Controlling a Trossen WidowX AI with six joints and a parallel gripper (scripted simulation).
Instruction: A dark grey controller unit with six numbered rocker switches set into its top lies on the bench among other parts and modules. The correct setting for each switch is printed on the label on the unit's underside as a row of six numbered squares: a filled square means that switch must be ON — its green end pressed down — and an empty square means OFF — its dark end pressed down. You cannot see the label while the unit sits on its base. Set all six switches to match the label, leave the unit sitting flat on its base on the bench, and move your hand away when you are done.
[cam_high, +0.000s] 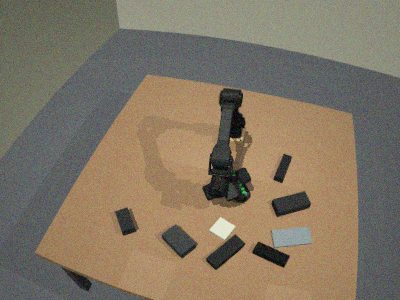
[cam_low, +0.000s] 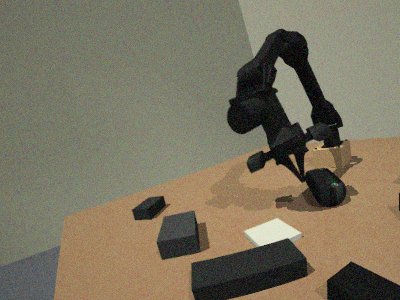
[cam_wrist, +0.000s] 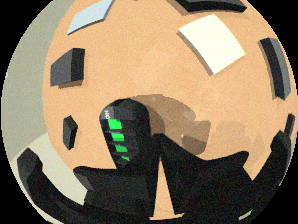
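Now: the white tile 14 cm ahead of my gripper tip and 5 cm below it. From my gripper tip the other things lie so: slim dark block (23 cm behind, 21 cm to the left, 4 cm below); then grey plate (28 cm to the left, 13 cm ahead, 5 cm below).
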